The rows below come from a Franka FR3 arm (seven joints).
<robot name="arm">
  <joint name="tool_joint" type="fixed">
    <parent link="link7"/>
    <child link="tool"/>
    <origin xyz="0 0 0.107"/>
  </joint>
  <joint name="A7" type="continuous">
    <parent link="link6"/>
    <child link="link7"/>
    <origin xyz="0.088 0 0" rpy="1.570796 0 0"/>
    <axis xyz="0 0 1"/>
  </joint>
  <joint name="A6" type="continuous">
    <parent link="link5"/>
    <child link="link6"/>
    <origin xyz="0 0 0" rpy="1.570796 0 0"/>
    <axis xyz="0 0 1"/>
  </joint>
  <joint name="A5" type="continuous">
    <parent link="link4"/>
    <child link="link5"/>
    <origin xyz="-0.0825 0.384 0" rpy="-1.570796 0 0"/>
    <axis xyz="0 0 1"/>
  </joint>
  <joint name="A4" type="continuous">
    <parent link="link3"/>
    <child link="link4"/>
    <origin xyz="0.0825 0 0" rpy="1.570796 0 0"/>
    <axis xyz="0 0 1"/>
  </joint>
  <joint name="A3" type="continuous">
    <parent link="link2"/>
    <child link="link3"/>
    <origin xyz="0 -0.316 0" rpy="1.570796 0 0"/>
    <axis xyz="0 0 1"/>
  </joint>
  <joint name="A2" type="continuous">
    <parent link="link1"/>
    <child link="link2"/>
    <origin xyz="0 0 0" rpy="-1.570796 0 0"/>
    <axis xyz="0 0 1"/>
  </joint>
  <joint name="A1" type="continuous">
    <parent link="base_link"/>
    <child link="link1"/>
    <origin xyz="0 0 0.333"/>
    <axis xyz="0 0 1"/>
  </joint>
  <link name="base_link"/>
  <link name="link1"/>
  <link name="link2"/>
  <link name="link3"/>
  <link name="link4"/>
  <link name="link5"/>
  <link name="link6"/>
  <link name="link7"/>
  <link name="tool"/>
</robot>
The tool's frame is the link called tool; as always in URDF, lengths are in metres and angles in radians. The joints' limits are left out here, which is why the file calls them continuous.
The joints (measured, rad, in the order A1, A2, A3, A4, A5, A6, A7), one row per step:
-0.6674 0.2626 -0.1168 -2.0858 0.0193 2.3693 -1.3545
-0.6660 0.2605 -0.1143 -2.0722 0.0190 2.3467 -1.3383
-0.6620 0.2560 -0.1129 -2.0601 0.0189 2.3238 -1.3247
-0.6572 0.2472 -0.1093 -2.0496 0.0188 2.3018 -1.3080
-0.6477 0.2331 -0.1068 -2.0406 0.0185 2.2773 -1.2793
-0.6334 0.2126 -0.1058 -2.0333 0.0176 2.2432 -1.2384
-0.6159 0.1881 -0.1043 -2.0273 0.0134 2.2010 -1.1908
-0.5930 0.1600 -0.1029 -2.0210 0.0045 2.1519 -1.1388
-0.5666 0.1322 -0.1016 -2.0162 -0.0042 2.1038 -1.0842
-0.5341 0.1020 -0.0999 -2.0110 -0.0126 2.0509 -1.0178
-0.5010 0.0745 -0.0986 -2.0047 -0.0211 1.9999 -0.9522
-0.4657 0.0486 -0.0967 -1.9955 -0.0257 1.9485 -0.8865
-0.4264 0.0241 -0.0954 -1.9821 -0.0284 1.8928 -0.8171
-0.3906 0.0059 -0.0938 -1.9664 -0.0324 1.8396 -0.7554
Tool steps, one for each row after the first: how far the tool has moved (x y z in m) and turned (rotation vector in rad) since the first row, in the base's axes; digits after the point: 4 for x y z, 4 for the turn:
0.0031 0.0004 0.0049 0.0056 0.0039 -0.0121
0.0064 0.0017 0.0106 0.0108 0.0074 -0.0203
0.0106 0.0047 0.0182 0.0142 0.0078 -0.0286
0.0156 0.0098 0.0282 0.0168 0.0070 -0.0453
0.0205 0.0175 0.0403 0.0225 0.0100 -0.0705
0.0254 0.0279 0.0535 0.0296 0.0188 -0.0968
0.0308 0.0412 0.0683 0.0347 0.0329 -0.1199
0.0364 0.0565 0.0824 0.0388 0.0483 -0.1427
0.0427 0.0754 0.0975 0.0421 0.0657 -0.1716
0.0483 0.0942 0.1117 0.0428 0.0836 -0.1998
0.0542 0.1143 0.1262 0.0439 0.0996 -0.2275
0.0603 0.1360 0.1416 0.0447 0.1168 -0.2565
0.0653 0.1558 0.1547 0.0431 0.1363 -0.2807

